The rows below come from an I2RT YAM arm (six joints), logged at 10 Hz.
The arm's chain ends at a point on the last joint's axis. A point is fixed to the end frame.
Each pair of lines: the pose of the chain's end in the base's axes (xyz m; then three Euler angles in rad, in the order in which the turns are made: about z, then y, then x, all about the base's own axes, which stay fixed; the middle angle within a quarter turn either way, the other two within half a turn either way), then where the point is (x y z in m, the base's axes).
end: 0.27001 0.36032 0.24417 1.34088 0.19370 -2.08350
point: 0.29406 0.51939 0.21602
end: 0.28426 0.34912 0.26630 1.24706 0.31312 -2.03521
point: 0.32155 0.50686 0.24625
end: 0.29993 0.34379 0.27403 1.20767 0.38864 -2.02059
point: 0.34652 0.49939 0.25694
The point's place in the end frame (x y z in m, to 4 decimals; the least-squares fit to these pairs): -0.0534 -0.0066 0.1542
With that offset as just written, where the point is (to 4 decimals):
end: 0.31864 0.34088 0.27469 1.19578 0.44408 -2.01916
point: 0.3728 0.4941 0.2588
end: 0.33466 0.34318 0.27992 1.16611 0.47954 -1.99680
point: 0.3925 0.4954 0.2676
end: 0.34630 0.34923 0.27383 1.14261 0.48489 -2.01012
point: 0.4039 0.5013 0.2590
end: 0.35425 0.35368 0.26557 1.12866 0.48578 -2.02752
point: 0.4113 0.5057 0.2478
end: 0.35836 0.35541 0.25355 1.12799 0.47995 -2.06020
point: 0.4146 0.5070 0.2307
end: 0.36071 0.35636 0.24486 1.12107 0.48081 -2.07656
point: 0.4167 0.5076 0.2193
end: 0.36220 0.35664 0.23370 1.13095 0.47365 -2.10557
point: 0.4176 0.5073 0.2039
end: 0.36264 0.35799 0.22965 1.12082 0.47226 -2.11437
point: 0.4174 0.5086 0.1982
